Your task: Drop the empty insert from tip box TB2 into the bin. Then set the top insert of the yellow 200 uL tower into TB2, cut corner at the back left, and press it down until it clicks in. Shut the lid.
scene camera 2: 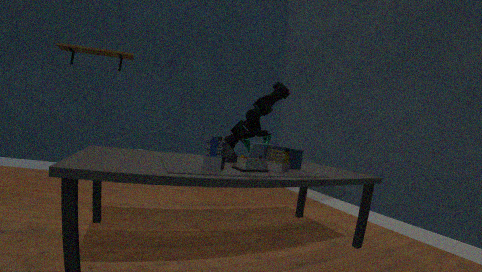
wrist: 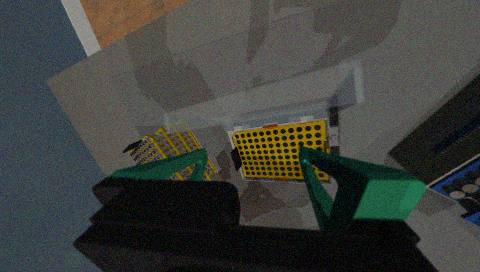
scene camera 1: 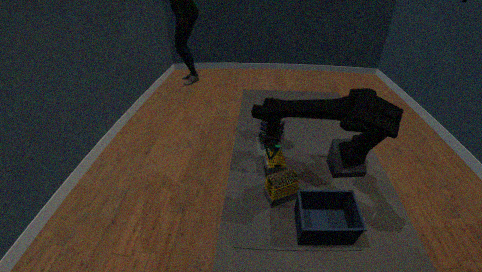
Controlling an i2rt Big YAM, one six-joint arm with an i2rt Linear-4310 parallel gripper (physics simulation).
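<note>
Tip box TB2 [scene camera 2: 252, 164] stands on the table and holds a yellow insert [scene camera 1: 275, 158] [wrist: 280, 151] with dark, empty-looking holes. Its clear lid [wrist: 265, 95] is open, on the far side of the box in the wrist view. The yellow tower of stacked inserts [scene camera 1: 281, 184] [scene camera 2: 278, 155] [wrist: 172, 145] stands beside TB2, partly behind a finger in the wrist view. My gripper [scene camera 1: 274, 150] [scene camera 2: 257, 145] [wrist: 250, 152] is open and empty above TB2; one green finger overlaps the insert's right part in the wrist view, the other the tower. The blue bin [scene camera 1: 330, 237] [scene camera 2: 296, 159] stands past the tower, its inside empty.
A blue tower [scene camera 2: 215, 146] [wrist: 462, 187] stands on TB2's other side, at the right edge of the wrist view. The arm base [scene camera 1: 347, 165] is bolted beside the row. The table edge [scene camera 2: 215, 181] runs along the front. A person [scene camera 1: 184, 35] stands on the floor beyond.
</note>
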